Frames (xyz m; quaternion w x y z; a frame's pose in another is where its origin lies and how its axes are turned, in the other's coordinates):
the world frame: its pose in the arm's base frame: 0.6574 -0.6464 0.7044 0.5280 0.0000 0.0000 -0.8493
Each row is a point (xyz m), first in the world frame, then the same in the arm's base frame.
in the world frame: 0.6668 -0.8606 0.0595
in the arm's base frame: -0.4094 -0.8636 0.7639
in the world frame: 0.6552 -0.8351 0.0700
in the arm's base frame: -0.3814 -0.8644 0.7744
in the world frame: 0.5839 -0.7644 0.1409
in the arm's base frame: -0.2865 -0.8318 0.8453
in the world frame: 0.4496 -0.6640 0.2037
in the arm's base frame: -0.1370 -0.7558 0.9081
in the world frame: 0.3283 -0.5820 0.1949
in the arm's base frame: -0.0098 -0.6833 0.8993
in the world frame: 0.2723 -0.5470 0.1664
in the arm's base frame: 0.0464 -0.6486 0.8708
